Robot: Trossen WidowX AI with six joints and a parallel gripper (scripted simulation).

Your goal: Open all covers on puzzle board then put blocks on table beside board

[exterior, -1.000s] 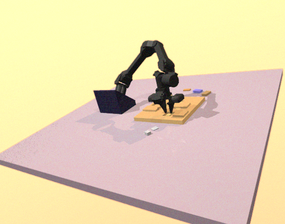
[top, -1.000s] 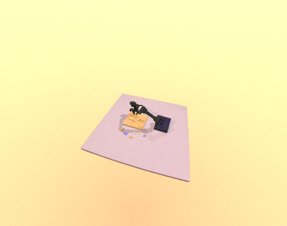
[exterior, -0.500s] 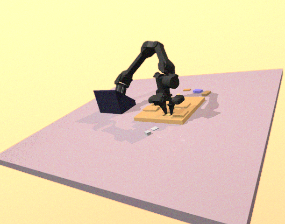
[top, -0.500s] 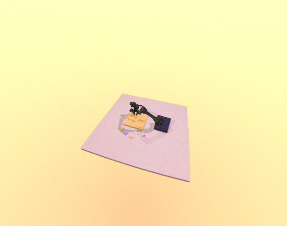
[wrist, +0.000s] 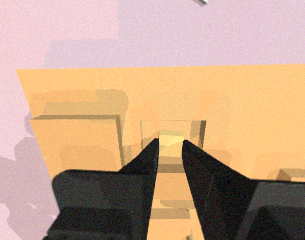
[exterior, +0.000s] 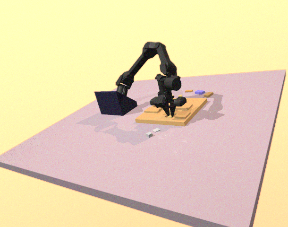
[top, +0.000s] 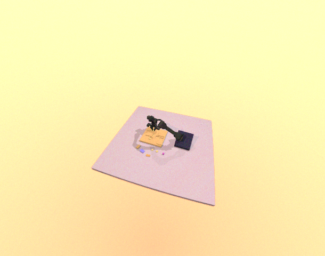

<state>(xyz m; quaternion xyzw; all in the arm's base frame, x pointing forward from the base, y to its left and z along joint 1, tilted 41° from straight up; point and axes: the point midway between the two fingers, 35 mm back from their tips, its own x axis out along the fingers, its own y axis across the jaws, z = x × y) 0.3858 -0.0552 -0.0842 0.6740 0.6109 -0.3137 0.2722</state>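
Now: the grey cube 3 cm behind my gripper tip, 18 cm to the right of it and 1 cm below it. Also, from my gripper tip: magenta block (23 cm behind, 33 cm to the left); then blue block (2 cm ahead, 37 cm to the left, 1 cm below).
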